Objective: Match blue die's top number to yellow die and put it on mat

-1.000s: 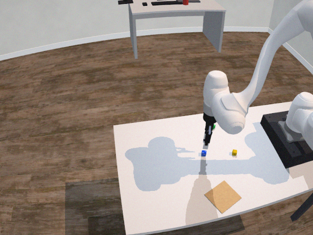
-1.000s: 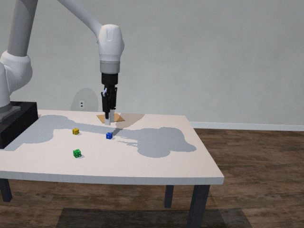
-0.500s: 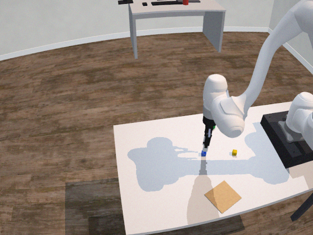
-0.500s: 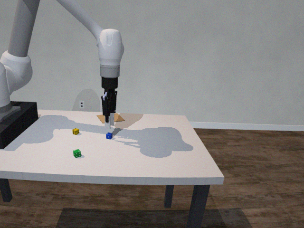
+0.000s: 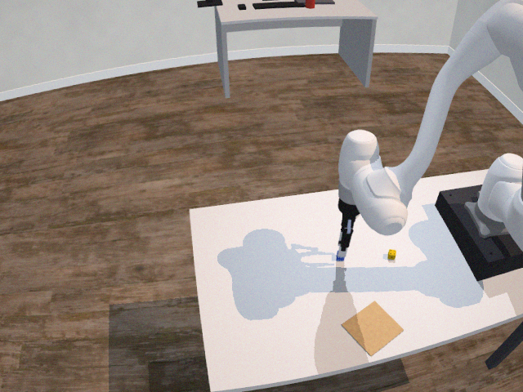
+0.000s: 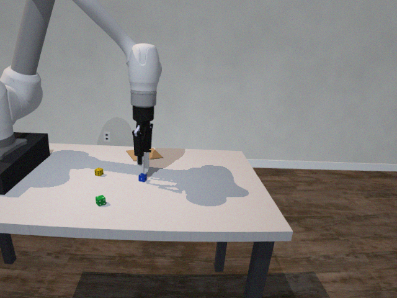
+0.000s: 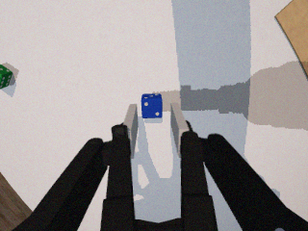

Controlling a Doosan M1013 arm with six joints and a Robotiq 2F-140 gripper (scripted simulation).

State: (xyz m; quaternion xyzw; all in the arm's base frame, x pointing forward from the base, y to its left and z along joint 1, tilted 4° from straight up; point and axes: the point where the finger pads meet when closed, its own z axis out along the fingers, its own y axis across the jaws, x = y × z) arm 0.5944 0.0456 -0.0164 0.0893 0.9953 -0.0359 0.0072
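My hand is 6 cm above the blue die. Round my hand: yellow die 18 cm behind, 6 cm below, 1 cm to the left; tan mat 28 cm to the left, 7 cm below, 6 cm behind; green die 20 cm to the right, 9 cm behind, 6 cm below.
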